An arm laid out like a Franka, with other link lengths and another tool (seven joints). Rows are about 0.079 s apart.
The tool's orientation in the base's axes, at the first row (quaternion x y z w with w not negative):
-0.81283, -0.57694, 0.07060, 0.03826
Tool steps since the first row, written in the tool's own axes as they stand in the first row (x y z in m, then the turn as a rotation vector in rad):
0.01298, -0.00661, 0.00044, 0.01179, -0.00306, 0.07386
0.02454, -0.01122, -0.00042, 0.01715, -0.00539, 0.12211
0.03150, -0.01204, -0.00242, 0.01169, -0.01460, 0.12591
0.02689, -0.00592, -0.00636, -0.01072, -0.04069, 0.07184
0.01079, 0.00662, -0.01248, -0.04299, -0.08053, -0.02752
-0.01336, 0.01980, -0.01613, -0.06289, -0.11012, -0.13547
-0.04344, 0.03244, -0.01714, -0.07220, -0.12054, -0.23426
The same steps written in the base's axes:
-0.00202, 0.01443, -0.00040, -0.01077, 0.01071, -0.07330
-0.00244, 0.02687, 0.00029, -0.01887, 0.01561, -0.12097
-0.00063, 0.03375, 0.00189, -0.02983, 0.01344, -0.12301
0.00421, 0.02745, 0.00523, -0.05284, 0.00199, -0.06431
0.01166, 0.00823, 0.01061, -0.08466, -0.01334, 0.04177
0.01669, -0.01885, 0.01402, -0.10155, -0.02023, 0.15398
0.01889, -0.05140, 0.01533, -0.09859, -0.02365, 0.25365

